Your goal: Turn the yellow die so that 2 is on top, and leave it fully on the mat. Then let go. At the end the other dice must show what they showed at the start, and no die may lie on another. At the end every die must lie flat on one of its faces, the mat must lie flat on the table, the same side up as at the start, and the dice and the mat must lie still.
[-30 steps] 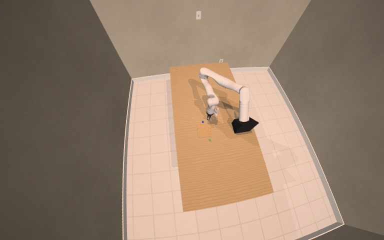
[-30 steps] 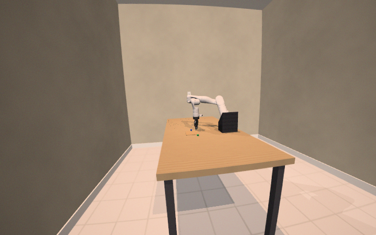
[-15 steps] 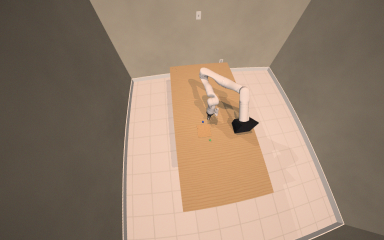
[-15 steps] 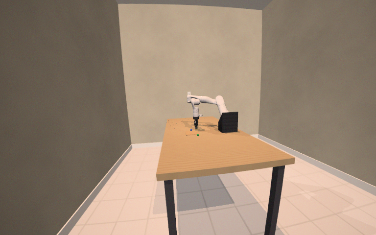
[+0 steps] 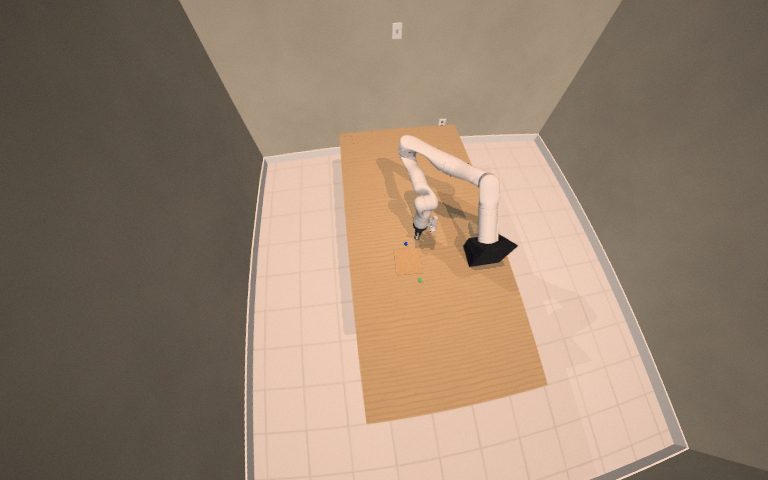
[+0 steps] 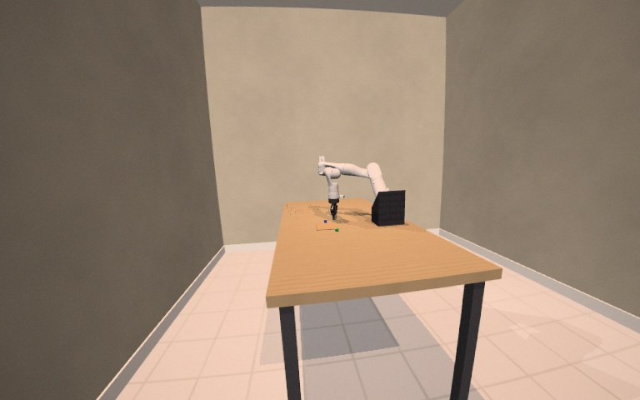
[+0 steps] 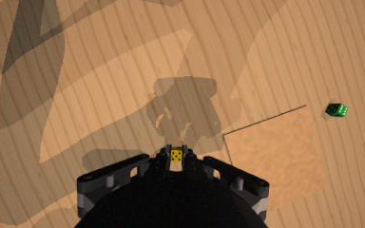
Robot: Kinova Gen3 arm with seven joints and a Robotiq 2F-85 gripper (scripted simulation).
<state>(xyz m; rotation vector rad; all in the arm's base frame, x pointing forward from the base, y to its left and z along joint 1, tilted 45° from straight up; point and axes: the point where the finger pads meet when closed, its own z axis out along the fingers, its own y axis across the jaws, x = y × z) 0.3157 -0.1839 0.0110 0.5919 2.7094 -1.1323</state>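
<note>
The blue die is 70 mm ahead of my hand, 40 mm to the left of it and 20 mm below it. From my hand the other things lie so: green die 40 mm ahead, 250 mm to the left, 20 mm below; tan mat 80 mm ahead, 140 mm to the left, 20 mm below; yellow die 20 mm below.
</note>
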